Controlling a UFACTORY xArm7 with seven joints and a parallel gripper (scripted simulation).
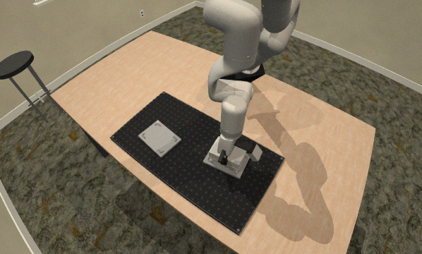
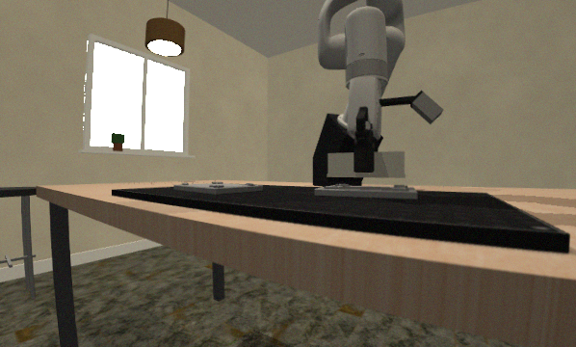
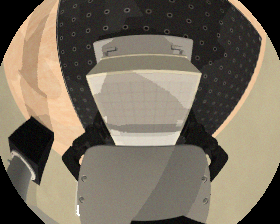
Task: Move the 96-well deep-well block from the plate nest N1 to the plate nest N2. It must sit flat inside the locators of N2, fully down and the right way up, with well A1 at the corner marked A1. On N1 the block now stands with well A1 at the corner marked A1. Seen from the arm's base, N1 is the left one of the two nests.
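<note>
Right now the nest N1 is 40 mm below my hand. Round my hand: deep-well block: right at my hand; then nest N2: 150 mm ahead, 270 mm to the right, 40 mm below.
</note>
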